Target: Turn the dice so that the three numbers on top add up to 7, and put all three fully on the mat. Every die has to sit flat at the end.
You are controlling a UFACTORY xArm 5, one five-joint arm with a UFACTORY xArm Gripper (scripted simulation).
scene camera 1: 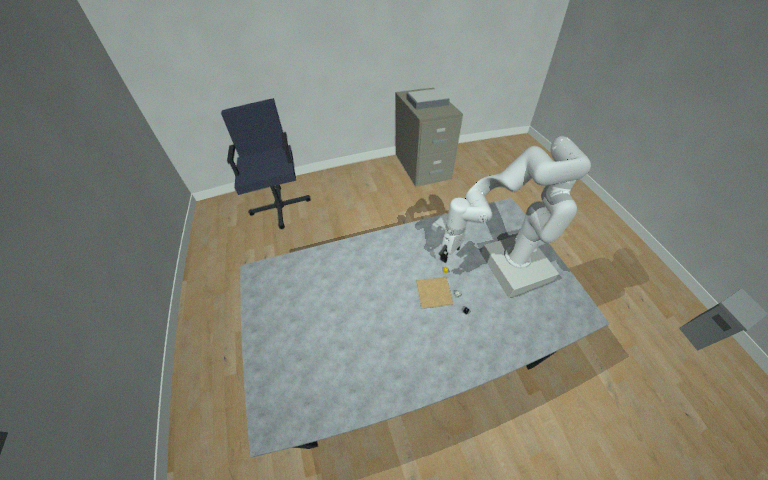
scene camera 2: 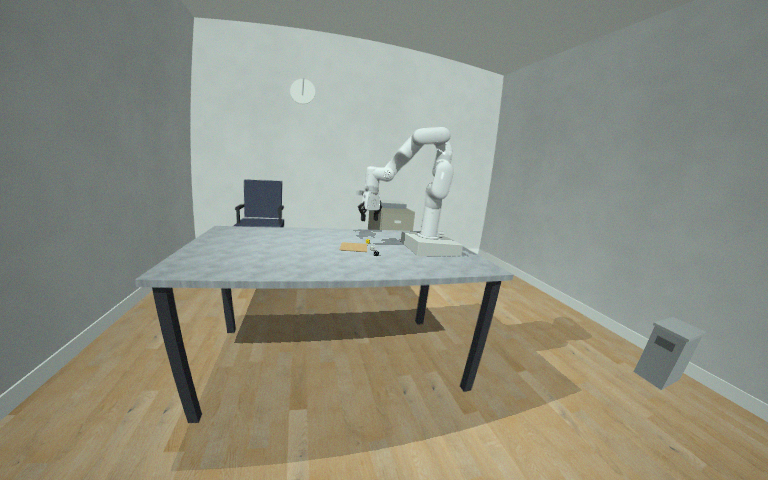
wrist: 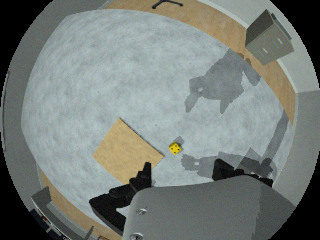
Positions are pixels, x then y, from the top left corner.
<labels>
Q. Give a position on a tan mat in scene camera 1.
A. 434, 292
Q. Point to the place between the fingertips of the gripper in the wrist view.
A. At 184, 171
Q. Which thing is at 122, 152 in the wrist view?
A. A tan mat.
</labels>
